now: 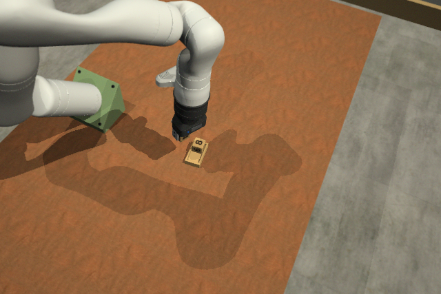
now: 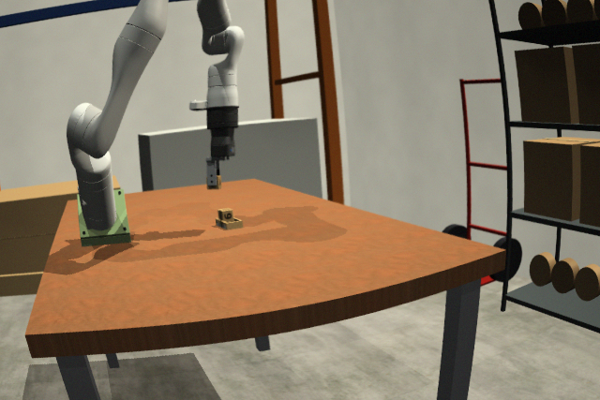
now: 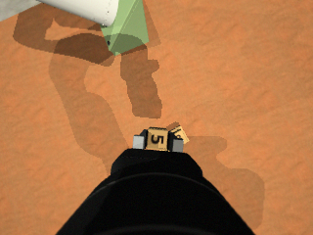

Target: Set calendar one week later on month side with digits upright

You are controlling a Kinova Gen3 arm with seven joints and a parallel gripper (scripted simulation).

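The wooden calendar tray is 30 mm ahead of my hand, 20 mm to the left of it and 120 mm below it.
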